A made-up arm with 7 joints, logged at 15 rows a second.
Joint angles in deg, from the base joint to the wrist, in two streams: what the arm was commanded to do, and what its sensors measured. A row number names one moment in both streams.
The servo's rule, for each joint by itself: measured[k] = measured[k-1] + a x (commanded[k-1-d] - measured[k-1]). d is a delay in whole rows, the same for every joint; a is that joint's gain. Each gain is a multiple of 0.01, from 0.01 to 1. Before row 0 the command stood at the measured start. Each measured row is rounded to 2 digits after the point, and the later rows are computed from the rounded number. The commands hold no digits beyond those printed.
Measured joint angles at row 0:
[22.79, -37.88, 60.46, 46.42, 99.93, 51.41, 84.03]
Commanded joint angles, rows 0 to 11:
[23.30, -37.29, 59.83, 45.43, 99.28, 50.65, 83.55]
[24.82, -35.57, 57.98, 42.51, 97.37, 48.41, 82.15]
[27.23, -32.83, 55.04, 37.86, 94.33, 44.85, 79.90]
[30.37, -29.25, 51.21, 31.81, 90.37, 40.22, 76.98]
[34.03, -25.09, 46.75, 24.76, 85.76, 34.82, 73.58]
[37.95, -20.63, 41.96, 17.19, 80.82, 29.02, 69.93]
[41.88, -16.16, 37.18, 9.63, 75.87, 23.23, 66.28]
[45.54, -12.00, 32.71, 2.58, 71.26, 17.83, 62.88]
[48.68, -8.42, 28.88, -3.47, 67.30, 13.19, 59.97]
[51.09, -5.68, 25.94, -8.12, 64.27, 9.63, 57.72]
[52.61, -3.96, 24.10, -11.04, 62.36, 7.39, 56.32]
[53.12, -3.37, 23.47, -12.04, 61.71, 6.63, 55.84]
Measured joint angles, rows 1 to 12:
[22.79, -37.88, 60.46, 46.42, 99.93, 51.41, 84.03]
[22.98, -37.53, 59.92, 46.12, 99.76, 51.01, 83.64]
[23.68, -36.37, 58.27, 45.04, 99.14, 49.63, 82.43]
[25.03, -34.28, 55.52, 42.89, 97.89, 47.10, 80.38]
[27.06, -31.31, 51.86, 39.57, 95.93, 43.45, 77.63]
[29.71, -27.64, 47.52, 35.13, 93.29, 38.88, 74.35]
[32.84, -23.50, 42.79, 29.75, 90.05, 33.65, 70.77]
[36.28, -19.17, 38.02, 23.71, 86.36, 28.13, 67.13]
[39.80, -14.94, 33.51, 17.37, 82.43, 22.67, 63.69]
[43.17, -11.09, 29.57, 11.12, 78.50, 17.65, 60.68]
[46.18, -7.90, 26.48, 5.35, 74.80, 13.40, 58.28]
[48.62, -5.58, 24.46, 0.43, 71.57, 10.21, 56.69]
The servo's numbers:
d 1
a 0.38 0.59 0.85 0.30 0.26 0.53 0.81

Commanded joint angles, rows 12 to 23:
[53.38, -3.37, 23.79, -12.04, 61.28, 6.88, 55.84]
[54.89, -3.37, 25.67, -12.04, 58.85, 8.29, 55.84]
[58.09, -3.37, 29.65, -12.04, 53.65, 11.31, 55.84]
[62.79, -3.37, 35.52, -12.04, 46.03, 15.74, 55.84]
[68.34, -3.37, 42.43, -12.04, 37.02, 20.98, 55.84]
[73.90, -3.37, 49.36, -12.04, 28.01, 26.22, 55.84]
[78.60, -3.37, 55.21, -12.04, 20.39, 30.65, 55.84]
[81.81, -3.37, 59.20, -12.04, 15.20, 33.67, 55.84]
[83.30, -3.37, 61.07, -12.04, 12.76, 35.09, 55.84]
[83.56, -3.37, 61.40, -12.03, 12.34, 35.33, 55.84]
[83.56, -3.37, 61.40, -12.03, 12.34, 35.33, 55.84]
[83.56, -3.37, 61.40, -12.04, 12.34, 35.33, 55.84]
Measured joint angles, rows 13 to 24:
[50.33, -4.28, 23.62, -3.31, 69.01, 8.31, 56.00]
[51.49, -3.74, 23.76, -5.93, 67.00, 7.55, 55.87]
[52.78, -3.52, 25.38, -7.76, 64.88, 7.94, 55.85]
[54.80, -3.43, 29.01, -9.04, 61.96, 9.73, 55.84]
[57.84, -3.39, 34.54, -9.94, 57.82, 12.92, 55.84]
[61.83, -3.38, 41.25, -10.57, 52.41, 17.19, 55.84]
[66.42, -3.37, 48.14, -11.01, 46.07, 21.98, 55.84]
[71.05, -3.37, 54.15, -11.32, 39.39, 26.58, 55.84]
[75.14, -3.37, 58.44, -11.54, 33.10, 30.34, 55.84]
[78.24, -3.37, 60.68, -11.69, 27.81, 32.86, 55.84]
[80.26, -3.37, 61.29, -11.79, 23.79, 34.17, 55.84]
[81.51, -3.37, 61.38, -11.86, 20.81, 34.78, 55.84]

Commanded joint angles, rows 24 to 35:
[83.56, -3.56, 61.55, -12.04, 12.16, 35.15, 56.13]
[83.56, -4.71, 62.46, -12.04, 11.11, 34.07, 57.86]
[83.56, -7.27, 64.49, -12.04, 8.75, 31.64, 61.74]
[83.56, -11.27, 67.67, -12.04, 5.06, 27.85, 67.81]
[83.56, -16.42, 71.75, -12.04, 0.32, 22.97, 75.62]
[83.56, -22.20, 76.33, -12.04, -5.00, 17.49, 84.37]
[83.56, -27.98, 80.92, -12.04, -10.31, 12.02, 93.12]
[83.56, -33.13, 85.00, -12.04, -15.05, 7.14, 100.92]
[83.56, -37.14, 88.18, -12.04, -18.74, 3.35, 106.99]
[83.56, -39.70, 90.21, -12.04, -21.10, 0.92, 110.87]
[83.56, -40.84, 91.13, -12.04, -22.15, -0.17, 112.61]
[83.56, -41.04, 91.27, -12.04, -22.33, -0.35, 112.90]
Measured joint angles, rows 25 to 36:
[82.29, -3.37, 61.40, -11.91, 18.61, 35.07, 55.84]
[82.77, -3.48, 61.53, -11.95, 16.93, 35.11, 56.07]
[83.07, -4.21, 62.32, -11.98, 15.42, 34.56, 57.52]
[83.26, -6.02, 64.16, -12.00, 13.69, 33.01, 60.94]
[83.37, -9.12, 67.14, -12.01, 11.45, 30.28, 66.50]
[83.44, -13.43, 71.06, -12.02, 8.56, 26.41, 73.89]
[83.49, -18.60, 75.54, -12.03, 5.03, 21.68, 82.38]
[83.52, -24.13, 80.11, -12.03, 1.04, 16.56, 91.08]
[83.54, -29.44, 84.27, -12.03, -3.14, 11.57, 99.05]
[83.55, -33.98, 87.59, -12.03, -7.20, 7.21, 105.48]
[83.55, -37.35, 89.82, -12.03, -10.81, 3.88, 109.85]
[83.55, -39.41, 90.93, -12.03, -13.76, 1.73, 112.09]

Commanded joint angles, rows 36 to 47:
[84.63, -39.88, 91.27, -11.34, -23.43, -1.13, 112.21]
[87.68, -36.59, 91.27, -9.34, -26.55, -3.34, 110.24]
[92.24, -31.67, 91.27, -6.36, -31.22, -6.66, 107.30]
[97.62, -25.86, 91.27, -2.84, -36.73, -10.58, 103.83]
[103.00, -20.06, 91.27, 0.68, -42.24, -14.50, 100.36]
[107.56, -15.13, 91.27, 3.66, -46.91, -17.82, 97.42]
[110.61, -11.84, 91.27, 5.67, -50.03, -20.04, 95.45]
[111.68, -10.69, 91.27, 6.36, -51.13, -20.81, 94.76]
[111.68, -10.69, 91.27, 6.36, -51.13, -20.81, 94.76]
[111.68, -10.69, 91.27, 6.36, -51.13, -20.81, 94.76]
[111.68, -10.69, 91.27, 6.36, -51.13, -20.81, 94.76]
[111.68, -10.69, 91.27, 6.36, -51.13, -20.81, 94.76]
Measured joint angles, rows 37 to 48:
[83.55, -40.37, 91.22, -12.03, -15.99, 0.63, 112.75]
[83.96, -40.08, 91.26, -11.82, -17.92, -0.30, 112.31]
[85.37, -38.02, 91.27, -11.08, -20.16, -1.91, 110.63]
[87.98, -34.27, 91.27, -9.66, -23.04, -4.43, 107.93]
[91.64, -29.31, 91.27, -7.61, -26.60, -7.69, 104.61]
[95.96, -23.85, 91.27, -5.12, -30.67, -11.30, 101.17]
[100.37, -18.71, 91.27, -2.49, -34.89, -14.76, 98.13]
[104.26, -14.66, 91.27, -0.04, -38.83, -17.56, 95.96]
[107.08, -12.32, 91.27, 1.88, -42.03, -19.28, 94.99]
[108.83, -11.36, 91.27, 3.22, -44.40, -20.09, 94.80]
[109.91, -10.96, 91.27, 4.16, -46.15, -20.47, 94.77]
[110.58, -10.80, 91.27, 4.82, -47.44, -20.65, 94.76]

